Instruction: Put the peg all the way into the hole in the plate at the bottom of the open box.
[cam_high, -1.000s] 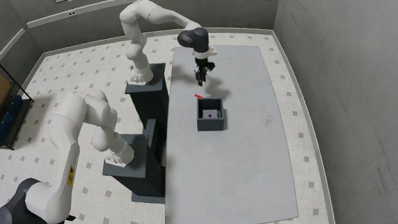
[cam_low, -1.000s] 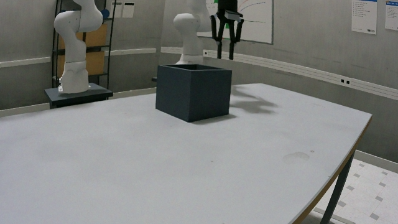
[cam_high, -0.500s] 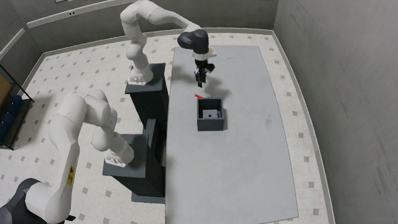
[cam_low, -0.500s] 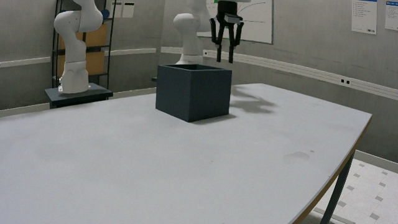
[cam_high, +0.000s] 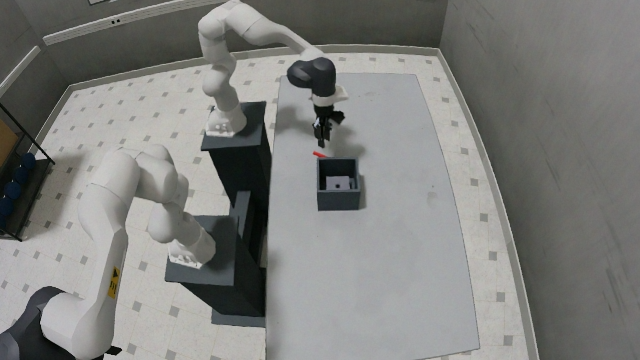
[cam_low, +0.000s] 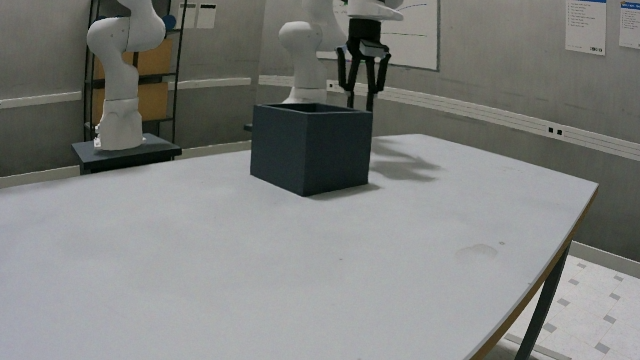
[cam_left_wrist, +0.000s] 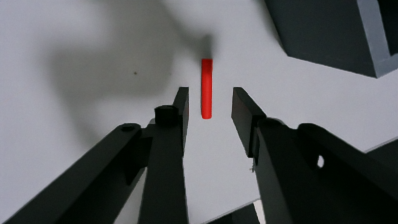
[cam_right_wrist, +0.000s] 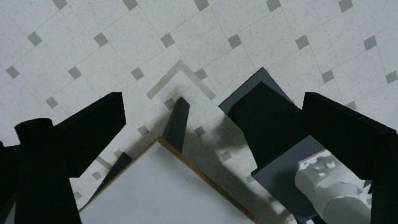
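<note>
The red peg lies 13 cm below my left hand, 1 cm to the left of it and 1 cm behind it. The rest, counted from my left hand: pale plate 18 cm to the right, 9 cm below, 6 cm ahead.
</note>
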